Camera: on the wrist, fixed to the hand. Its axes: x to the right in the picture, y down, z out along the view.
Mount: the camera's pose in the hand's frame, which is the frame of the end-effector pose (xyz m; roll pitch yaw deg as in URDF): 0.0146 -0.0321 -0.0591 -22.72 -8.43 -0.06
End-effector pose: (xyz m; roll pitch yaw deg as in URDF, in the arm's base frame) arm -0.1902 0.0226 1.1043 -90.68 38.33 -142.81
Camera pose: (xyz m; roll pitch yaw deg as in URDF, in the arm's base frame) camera -0.2510 0.0502 1.1210 -106.79 37.88 -132.11
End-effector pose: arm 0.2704 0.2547 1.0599 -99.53 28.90 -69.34
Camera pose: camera 0.2324 0.2053 1.0891 -117.53 29.90 -59.73
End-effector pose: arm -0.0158 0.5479 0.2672 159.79 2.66 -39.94
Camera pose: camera 0.0294 0.5760 0.3108 136.73 10.58 -42.84
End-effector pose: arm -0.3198 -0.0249 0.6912 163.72 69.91 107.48
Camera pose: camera -0.3800 0.0084 0.6939 130.45 77.81 96.53
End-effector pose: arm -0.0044 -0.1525 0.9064 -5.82 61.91 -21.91
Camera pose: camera -0.0576 -0.1720 0.8674 -27.41 53.51 -20.58
